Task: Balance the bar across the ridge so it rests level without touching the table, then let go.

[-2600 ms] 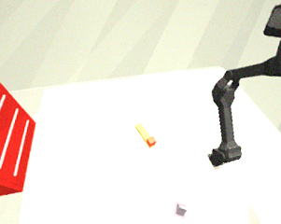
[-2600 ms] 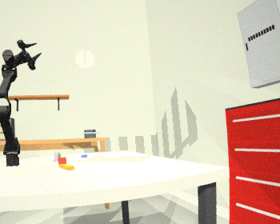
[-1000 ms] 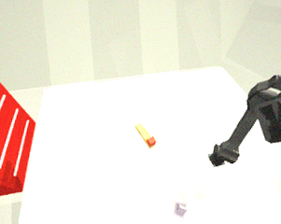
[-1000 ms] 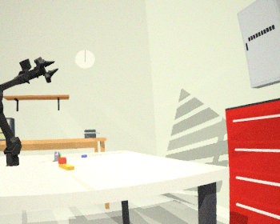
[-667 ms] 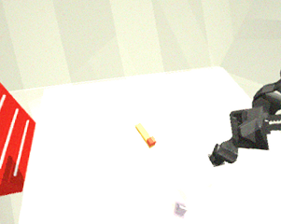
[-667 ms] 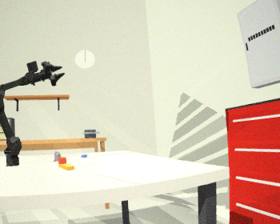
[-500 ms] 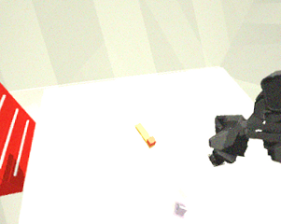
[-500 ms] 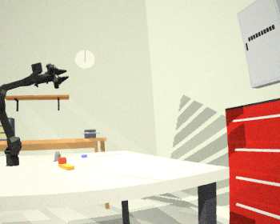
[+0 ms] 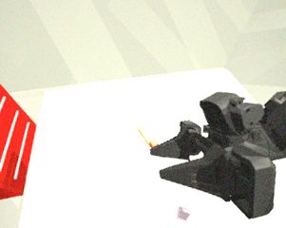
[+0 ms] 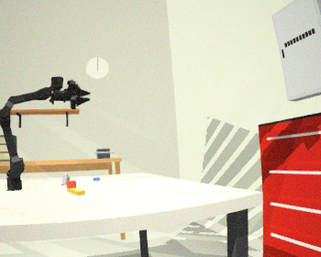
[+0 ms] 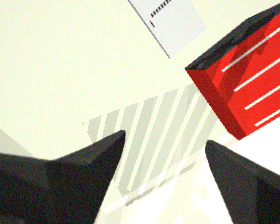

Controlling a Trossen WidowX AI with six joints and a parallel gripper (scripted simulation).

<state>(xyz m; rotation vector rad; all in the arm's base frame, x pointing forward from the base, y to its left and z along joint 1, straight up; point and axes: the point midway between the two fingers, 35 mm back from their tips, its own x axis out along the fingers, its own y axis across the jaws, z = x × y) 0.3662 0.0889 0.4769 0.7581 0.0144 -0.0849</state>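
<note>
The yellow bar is 10 cm behind my gripper tip, 26 cm to the right of it and 46 cm below it. From my gripper tip the other things lie so: green-edged piece 14 cm behind, 21 cm to the left, 46 cm below; then blue block 4 cm ahead, 20 cm to the left, 47 cm below.
</note>
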